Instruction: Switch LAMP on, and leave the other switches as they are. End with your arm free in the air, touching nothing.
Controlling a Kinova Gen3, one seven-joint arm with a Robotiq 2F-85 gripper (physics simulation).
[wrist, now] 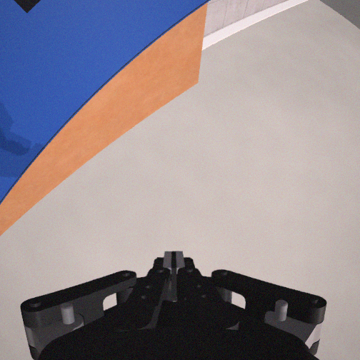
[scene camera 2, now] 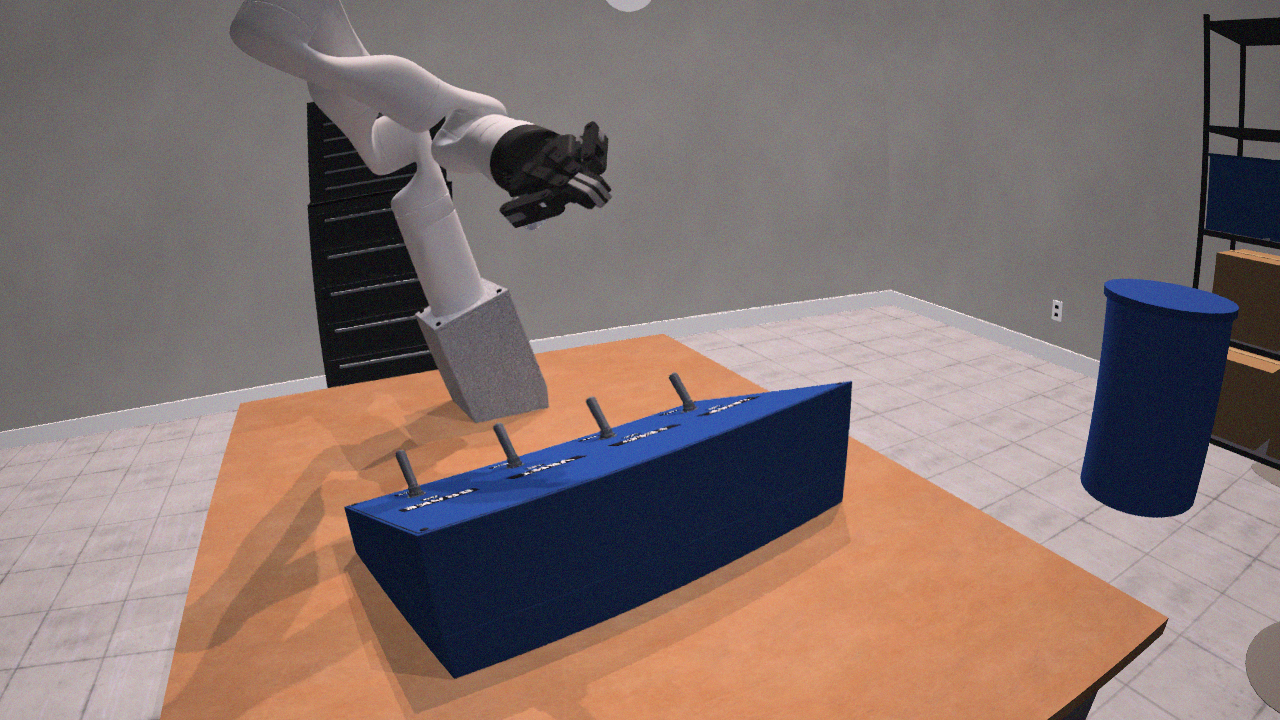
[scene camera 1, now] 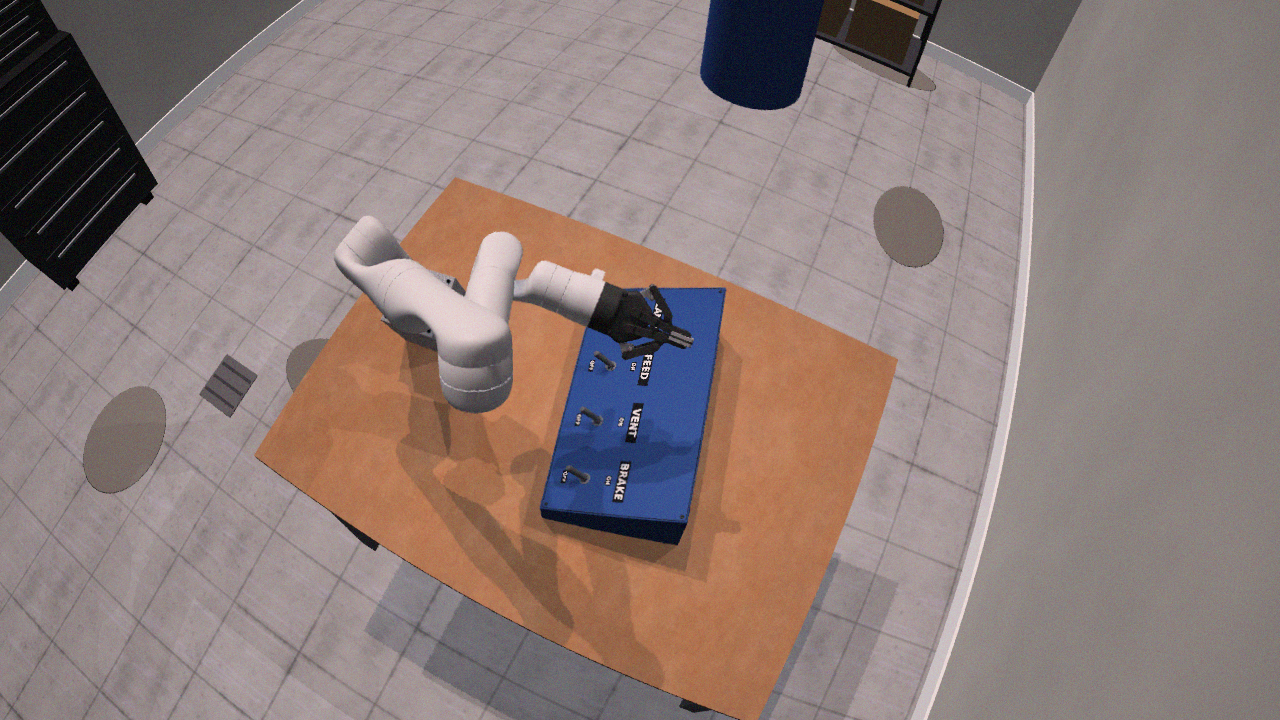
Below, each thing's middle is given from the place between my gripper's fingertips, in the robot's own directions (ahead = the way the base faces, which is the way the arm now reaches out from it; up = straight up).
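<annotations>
There is the blue switch panel (scene camera 2: 486, 565), which I find 80 mm behind my hand, 10 mm to the right of my hand and 290 mm below my hand.
</annotations>
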